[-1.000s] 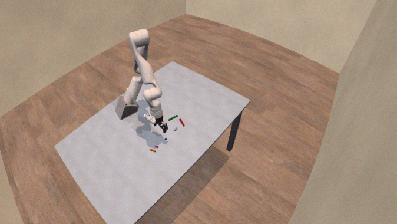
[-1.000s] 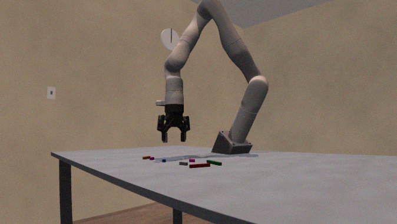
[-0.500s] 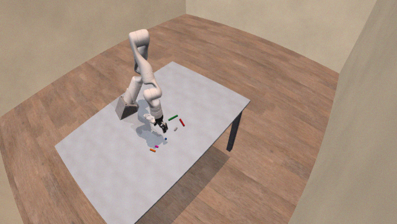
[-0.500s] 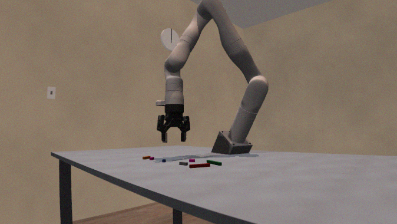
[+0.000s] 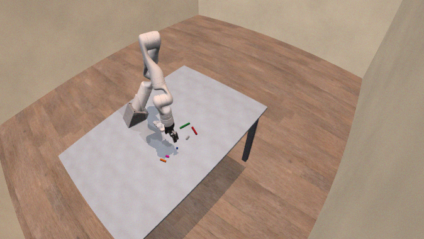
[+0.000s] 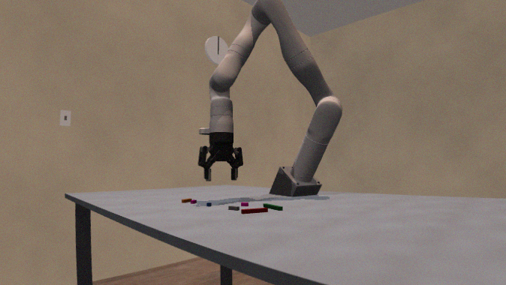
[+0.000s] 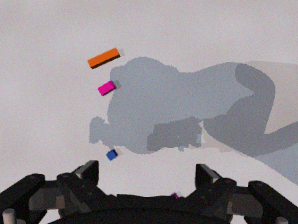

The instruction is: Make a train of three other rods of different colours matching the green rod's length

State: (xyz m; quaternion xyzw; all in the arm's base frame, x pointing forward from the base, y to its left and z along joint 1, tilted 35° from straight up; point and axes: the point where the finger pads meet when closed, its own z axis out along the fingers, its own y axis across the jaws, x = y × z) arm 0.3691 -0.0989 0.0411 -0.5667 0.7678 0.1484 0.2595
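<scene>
Right now my hand is 50 mm short of the blue rod, 10 mm to the left of it and 80 mm above it. Round my hand: grey rod (50 mm ahead, 100 mm to the left, 80 mm below); then green rod (30 mm behind, 170 mm to the left, 80 mm below); then orange rod (30 mm ahead, 130 mm to the right, 80 mm below).
</scene>
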